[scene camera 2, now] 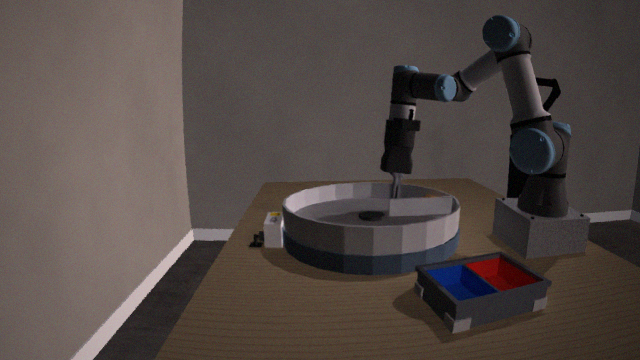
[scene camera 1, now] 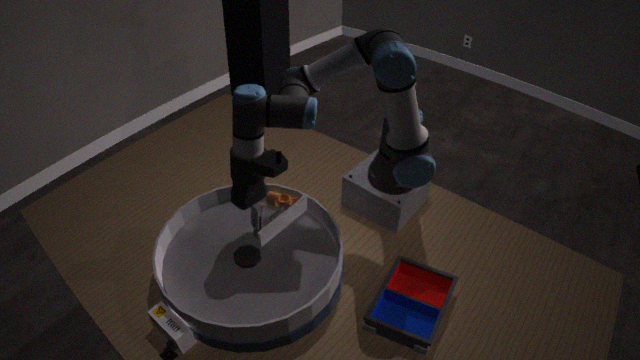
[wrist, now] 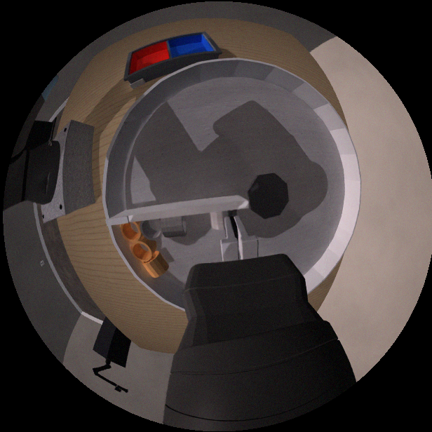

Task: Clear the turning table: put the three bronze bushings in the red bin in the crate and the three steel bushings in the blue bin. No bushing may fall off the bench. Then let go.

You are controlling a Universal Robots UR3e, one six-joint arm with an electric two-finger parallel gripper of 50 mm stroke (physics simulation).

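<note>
The turning table is a pale, high-rimmed disc. My gripper is shut and empty, low inside it near the inner end of the divider wall. In the wrist view a steel bushing lies just left of the fingers, against the wall. Another steel bushing lies further left, beside an upright steel bushing. Near the rim are two upright bronze bushings, one by the wall, one beside it, and a third bronze bushing on its side. The red bin and blue bin are empty.
The divider wall runs from the rim to near the dark hub. A white box with a warning label stands beside the table. The robot base block is behind the crate.
</note>
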